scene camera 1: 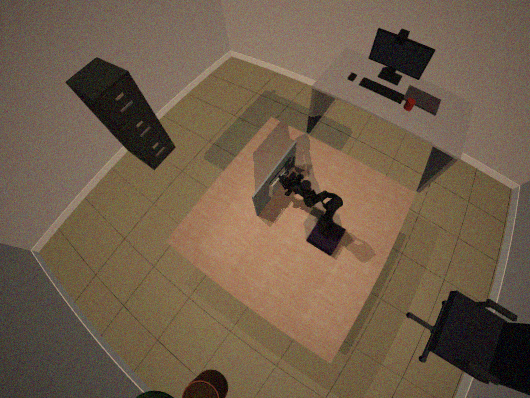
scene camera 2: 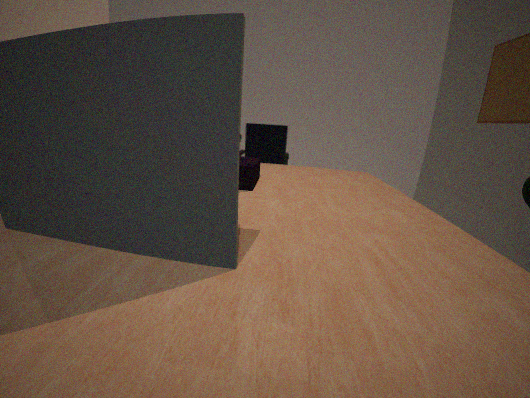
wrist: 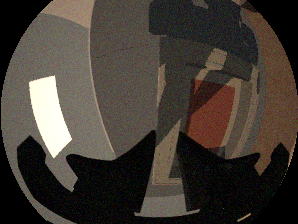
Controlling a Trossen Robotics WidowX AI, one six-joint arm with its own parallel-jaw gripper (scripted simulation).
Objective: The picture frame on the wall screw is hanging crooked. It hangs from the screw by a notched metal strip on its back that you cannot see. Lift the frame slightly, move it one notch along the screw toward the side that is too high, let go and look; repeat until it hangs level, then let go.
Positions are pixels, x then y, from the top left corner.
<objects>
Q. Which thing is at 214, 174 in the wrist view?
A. The gripper.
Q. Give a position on a picture frame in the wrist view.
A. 211, 95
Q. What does the gripper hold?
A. A picture frame.
</objects>
